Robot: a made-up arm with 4 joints.
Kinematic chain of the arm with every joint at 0, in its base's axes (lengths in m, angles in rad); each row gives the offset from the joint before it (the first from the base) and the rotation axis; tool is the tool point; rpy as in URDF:
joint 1: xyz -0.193 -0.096 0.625 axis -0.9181 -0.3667 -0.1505
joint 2: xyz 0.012 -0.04 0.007 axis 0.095 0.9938 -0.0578
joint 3: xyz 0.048 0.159 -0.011 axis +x
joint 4: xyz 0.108 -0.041 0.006 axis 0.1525 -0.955 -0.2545
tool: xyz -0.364 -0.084 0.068 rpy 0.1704 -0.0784 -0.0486
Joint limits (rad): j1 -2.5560..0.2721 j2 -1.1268..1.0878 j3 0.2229..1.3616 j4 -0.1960..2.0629
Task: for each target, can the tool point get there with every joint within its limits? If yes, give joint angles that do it. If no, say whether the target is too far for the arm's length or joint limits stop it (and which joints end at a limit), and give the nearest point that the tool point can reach.
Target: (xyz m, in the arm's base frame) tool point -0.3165 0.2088 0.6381
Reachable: yes | joints -0.9955 -0.4317 0.5436 0.8618
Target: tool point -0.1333 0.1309 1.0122
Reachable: yes | joints -1.4605 -0.5362 1.2165 1.3673
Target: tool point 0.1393 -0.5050 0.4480
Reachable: no: joint limits stop it (at a limit: joint 1, joint 2, joint 3) | nearest point -0.0873 -0.4039 0.6640 | short by 0.329 m
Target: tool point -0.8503 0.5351 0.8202
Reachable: no: too far | nearest point -0.4446 0.2934 0.7498 | short by 0.477 m
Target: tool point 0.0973 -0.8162 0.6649
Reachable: no: too far | nearest point -0.0321 -0.4107 0.7364 | short by 0.432 m
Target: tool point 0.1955 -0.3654 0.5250
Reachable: no: joint limits stop it (at a limit: joint 1, joint 2, joint 3, joint 4) | nearest point 0.2472 -0.3503 0.8030 | short by 0.283 m
